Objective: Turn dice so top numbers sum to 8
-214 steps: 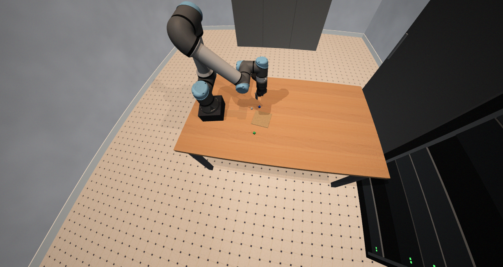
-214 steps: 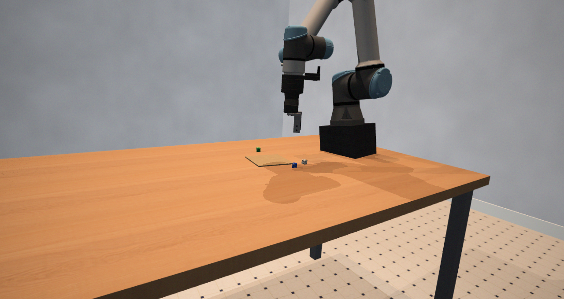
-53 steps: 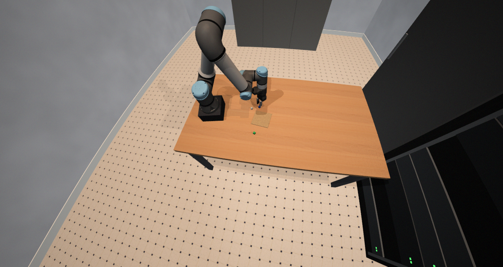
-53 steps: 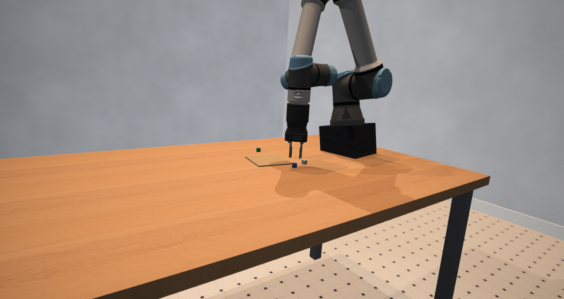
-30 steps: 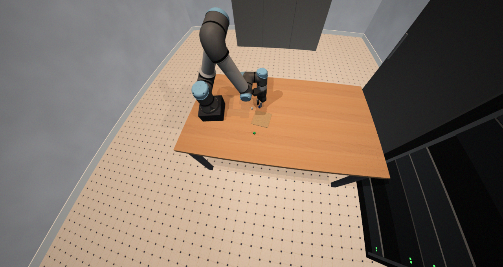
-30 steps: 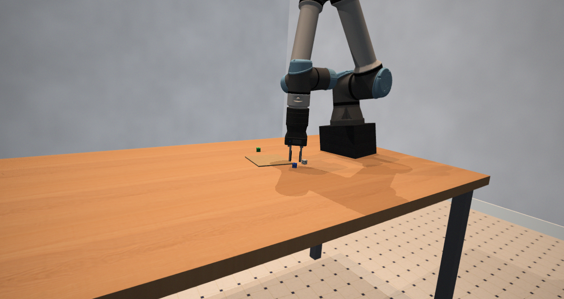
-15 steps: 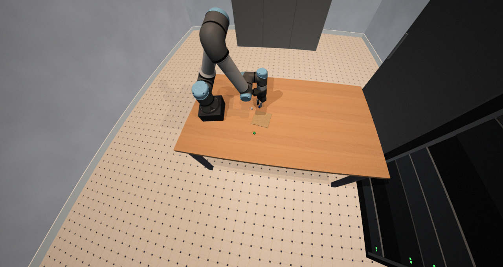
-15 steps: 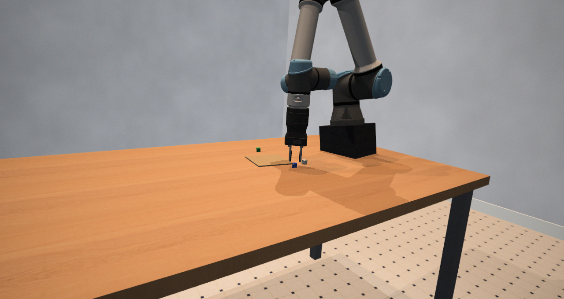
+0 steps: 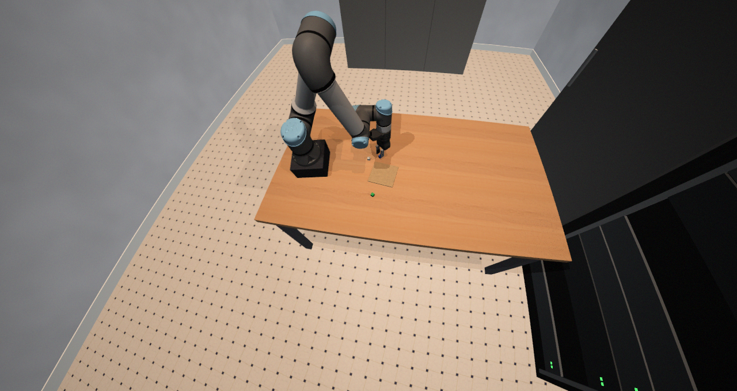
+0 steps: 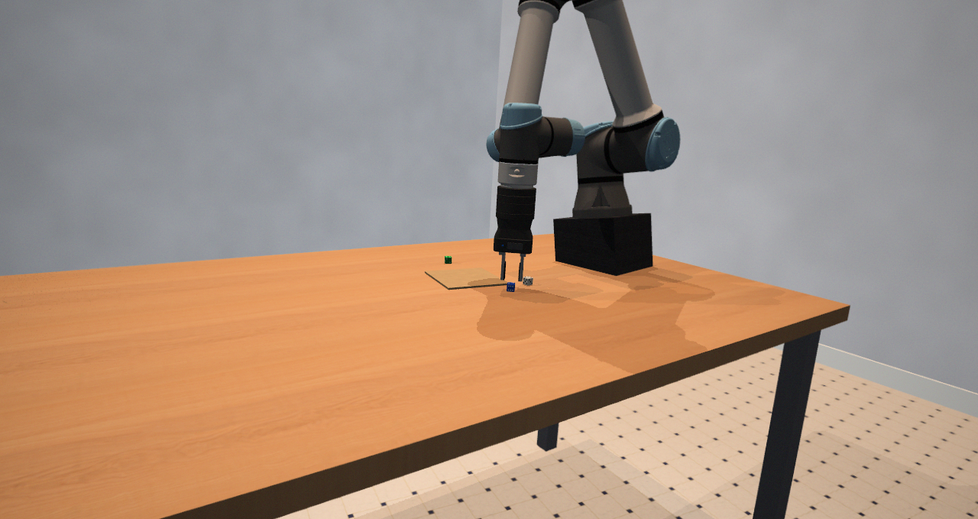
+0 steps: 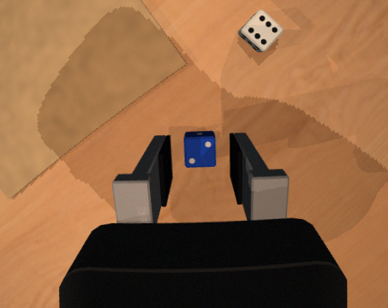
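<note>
Now: hand 30 mm above the blue die. Also, from my hand: white die 60 mm behind, 30 mm to the right, 30 mm below; then green die 260 mm to the right, 30 mm below, 10 mm ahead; then mat 110 mm to the right, 40 mm below, 40 mm ahead.
</note>
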